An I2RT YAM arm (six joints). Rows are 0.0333 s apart.
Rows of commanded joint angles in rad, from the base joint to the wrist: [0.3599, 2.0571, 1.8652, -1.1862, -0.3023, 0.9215]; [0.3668, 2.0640, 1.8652, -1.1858, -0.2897, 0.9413]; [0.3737, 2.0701, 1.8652, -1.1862, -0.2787, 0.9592]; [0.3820, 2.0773, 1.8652, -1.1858, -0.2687, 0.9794]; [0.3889, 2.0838, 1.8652, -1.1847, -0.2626, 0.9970]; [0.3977, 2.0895, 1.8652, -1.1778, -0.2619, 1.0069]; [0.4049, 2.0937, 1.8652, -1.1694, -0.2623, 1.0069]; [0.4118, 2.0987, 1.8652, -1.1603, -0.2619, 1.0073]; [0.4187, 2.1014, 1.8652, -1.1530, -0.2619, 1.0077]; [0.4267, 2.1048, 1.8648, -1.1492, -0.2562, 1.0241]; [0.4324, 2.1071, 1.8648, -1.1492, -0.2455, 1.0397]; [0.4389, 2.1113, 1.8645, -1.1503, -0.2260, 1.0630]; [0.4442, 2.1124, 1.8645, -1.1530, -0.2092, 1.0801]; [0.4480, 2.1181, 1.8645, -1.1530, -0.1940, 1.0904]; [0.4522, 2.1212, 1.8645, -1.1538, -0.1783, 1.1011]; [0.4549, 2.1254, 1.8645, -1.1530, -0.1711, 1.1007]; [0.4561, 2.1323, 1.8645, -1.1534, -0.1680, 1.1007]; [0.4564, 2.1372, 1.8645, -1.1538, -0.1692, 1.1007]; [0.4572, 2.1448, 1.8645, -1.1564, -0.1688, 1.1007]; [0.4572, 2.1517, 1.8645, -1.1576, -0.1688, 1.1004]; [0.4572, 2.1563, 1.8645, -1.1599, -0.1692, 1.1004]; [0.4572, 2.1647, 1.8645, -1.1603, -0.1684, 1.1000]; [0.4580, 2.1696, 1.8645, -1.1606, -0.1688, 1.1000]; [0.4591, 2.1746, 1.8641, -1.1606, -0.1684, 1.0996]
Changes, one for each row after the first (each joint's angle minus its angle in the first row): [0.0069, 0.0069, 0.0000, 0.0004, 0.0126, 0.0198]; [0.0138, 0.0130, 0.0000, 0.0000, 0.0236, 0.0377]; [0.0221, 0.0202, 0.0000, 0.0004, 0.0336, 0.0579]; [0.0290, 0.0267, 0.0000, 0.0015, 0.0397, 0.0755]; [0.0378, 0.0324, 0.0000, 0.0084, 0.0404, 0.0854]; [0.0450, 0.0366, 0.0000, 0.0168, 0.0400, 0.0854]; [0.0519, 0.0416, 0.0000, 0.0259, 0.0404, 0.0858]; [0.0588, 0.0443, 0.0000, 0.0332, 0.0404, 0.0862]; [0.0668, 0.0477, -0.0004, 0.0370, 0.0461, 0.1026]; [0.0725, 0.0500, -0.0004, 0.0370, 0.0568, 0.1182]; [0.0790, 0.0542, -0.0007, 0.0359, 0.0763, 0.1415]; [0.0843, 0.0553, -0.0007, 0.0332, 0.0931, 0.1586]; [0.0881, 0.0610, -0.0007, 0.0332, 0.1083, 0.1689]; [0.0923, 0.0641, -0.0007, 0.0324, 0.1240, 0.1796]; [0.0950, 0.0683, -0.0007, 0.0332, 0.1312, 0.1792]; [0.0962, 0.0752, -0.0007, 0.0328, 0.1343, 0.1792]; [0.0965, 0.0801, -0.0007, 0.0324, 0.1331, 0.1792]; [0.0973, 0.0877, -0.0007, 0.0298, 0.1335, 0.1792]; [0.0973, 0.0946, -0.0007, 0.0286, 0.1335, 0.1789]; [0.0973, 0.0992, -0.0007, 0.0263, 0.1331, 0.1789]; [0.0973, 0.1076, -0.0007, 0.0259, 0.1339, 0.1785]; [0.0981, 0.1125, -0.0007, 0.0256, 0.1335, 0.1785]; [0.0992, 0.1175, -0.0011, 0.0256, 0.1339, 0.1781]
